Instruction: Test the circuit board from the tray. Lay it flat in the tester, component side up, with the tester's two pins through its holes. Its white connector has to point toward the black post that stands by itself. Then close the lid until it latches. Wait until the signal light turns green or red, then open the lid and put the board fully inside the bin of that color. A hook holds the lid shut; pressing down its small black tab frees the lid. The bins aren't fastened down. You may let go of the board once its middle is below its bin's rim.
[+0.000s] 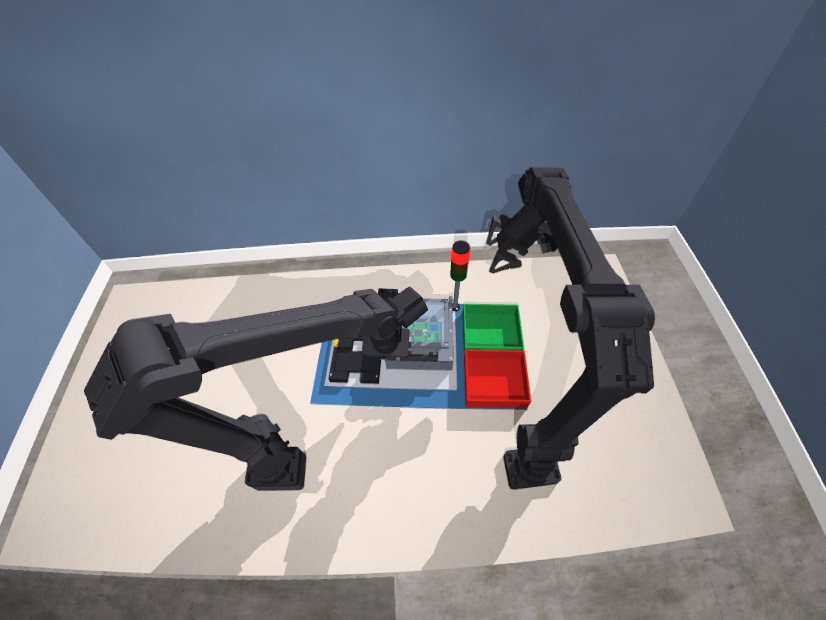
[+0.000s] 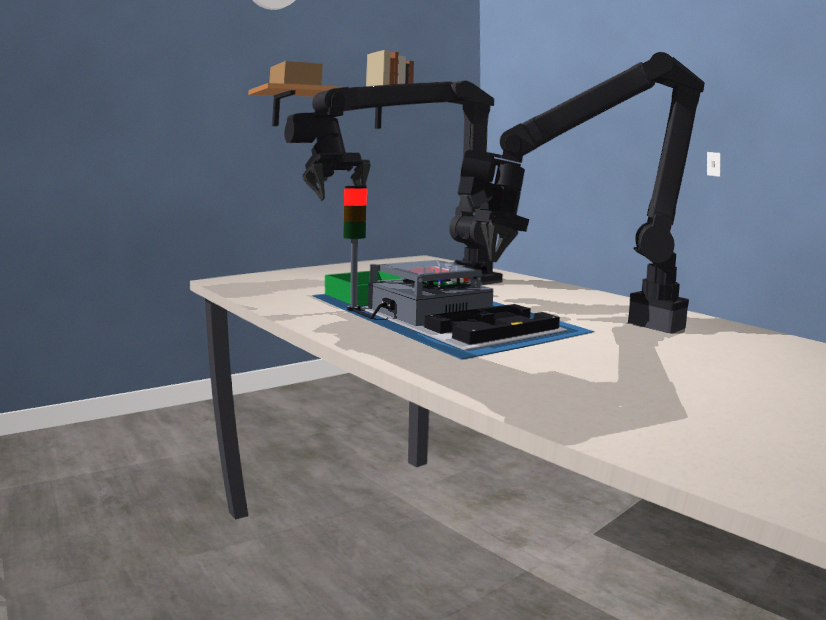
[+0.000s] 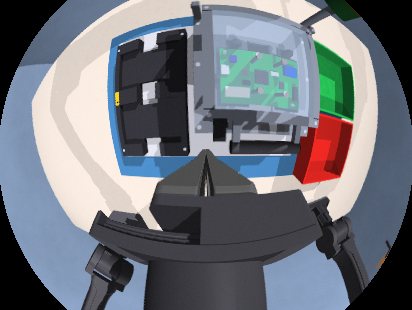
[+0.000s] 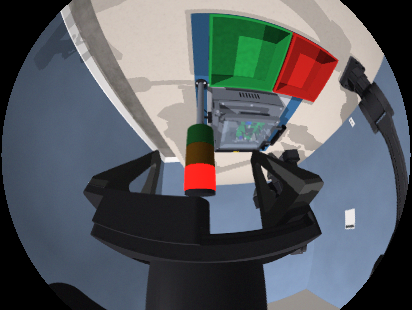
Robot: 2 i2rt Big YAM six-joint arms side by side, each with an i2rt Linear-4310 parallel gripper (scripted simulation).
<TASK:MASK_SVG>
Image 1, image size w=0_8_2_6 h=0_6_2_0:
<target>my left gripper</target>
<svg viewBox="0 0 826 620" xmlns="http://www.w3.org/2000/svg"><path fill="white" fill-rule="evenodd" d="M409 329L402 328L401 342L399 342L397 333L396 340L386 347L377 346L370 337L365 338L363 336L363 356L365 358L396 360L396 357L407 358L409 352Z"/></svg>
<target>my right gripper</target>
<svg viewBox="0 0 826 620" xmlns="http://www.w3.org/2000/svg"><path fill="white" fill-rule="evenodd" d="M521 209L512 218L505 214L501 214L499 217L492 217L486 244L491 246L498 241L499 250L496 252L490 266L490 273L494 274L522 266L522 261L507 250L513 248L519 251L518 254L525 256L528 253L528 248L518 244L517 241L530 228L537 229L538 227L531 225L523 219ZM510 262L495 269L497 264L502 260ZM502 229L497 234L497 237L491 240L495 227Z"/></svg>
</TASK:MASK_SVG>
